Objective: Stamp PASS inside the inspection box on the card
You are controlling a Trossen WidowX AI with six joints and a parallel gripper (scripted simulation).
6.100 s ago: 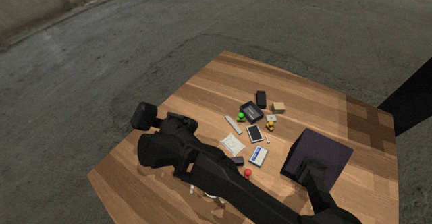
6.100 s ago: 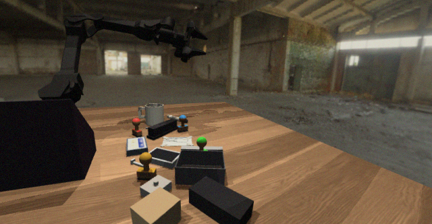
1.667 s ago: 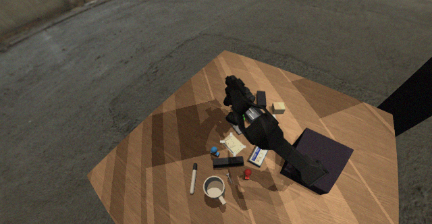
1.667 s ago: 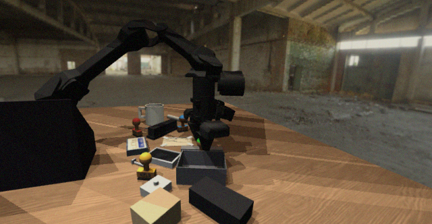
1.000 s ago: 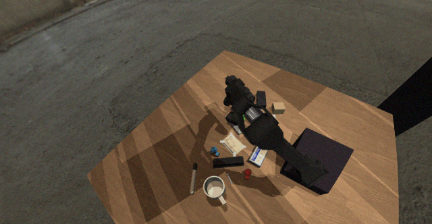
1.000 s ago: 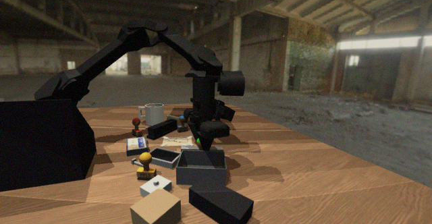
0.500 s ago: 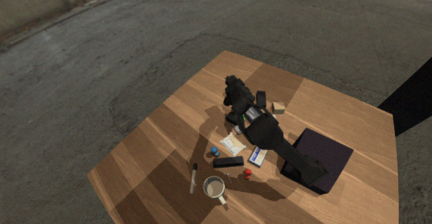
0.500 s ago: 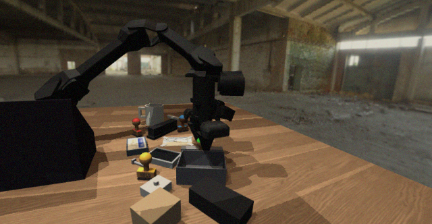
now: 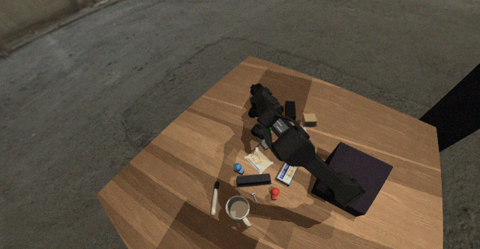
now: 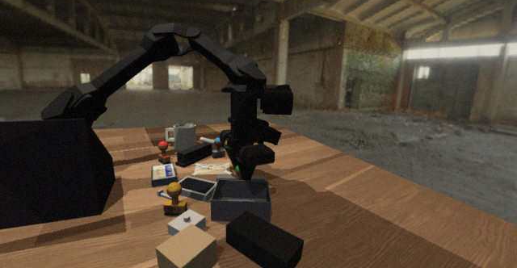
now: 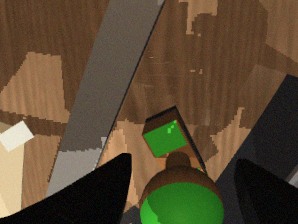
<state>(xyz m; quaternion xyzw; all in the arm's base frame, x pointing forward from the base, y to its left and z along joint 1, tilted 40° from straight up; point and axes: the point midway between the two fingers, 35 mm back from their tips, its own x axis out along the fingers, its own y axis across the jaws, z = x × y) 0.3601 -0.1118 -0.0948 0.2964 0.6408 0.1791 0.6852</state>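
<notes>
Right now my gripper tip is 1 cm above the green-knobbed stamp. From my gripper tip the other things lie so: grey box 4 cm behind, 6 cm to the right, 2 cm below; then flat grey bar 2 cm ahead, 4 cm to the left, 2 cm below; then ink pad 10 cm behind, 5 cm to the left, 3 cm below.
</notes>
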